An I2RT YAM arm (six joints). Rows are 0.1 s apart.
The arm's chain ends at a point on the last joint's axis. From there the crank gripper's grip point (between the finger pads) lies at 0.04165 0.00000 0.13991 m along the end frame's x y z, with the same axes.
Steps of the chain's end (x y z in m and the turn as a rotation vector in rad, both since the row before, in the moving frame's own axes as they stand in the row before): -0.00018 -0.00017 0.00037 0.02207 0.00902 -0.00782; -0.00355 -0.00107 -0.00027 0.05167 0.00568 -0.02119; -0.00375 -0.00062 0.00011 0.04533 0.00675 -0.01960; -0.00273 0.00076 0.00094 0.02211 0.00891 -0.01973; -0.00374 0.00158 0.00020 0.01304 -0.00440 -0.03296
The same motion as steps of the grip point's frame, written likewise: 0.00107 -0.00358 -0.00005 0.02207 0.00902 -0.00782; -0.00284 -0.00918 -0.00072 0.05167 0.00568 -0.02119; -0.00288 -0.00778 -0.00034 0.04533 0.00675 -0.01960; -0.00152 -0.00316 0.00052 0.02211 0.00891 -0.01973; -0.00441 -0.00161 0.00036 0.01304 -0.00440 -0.03296
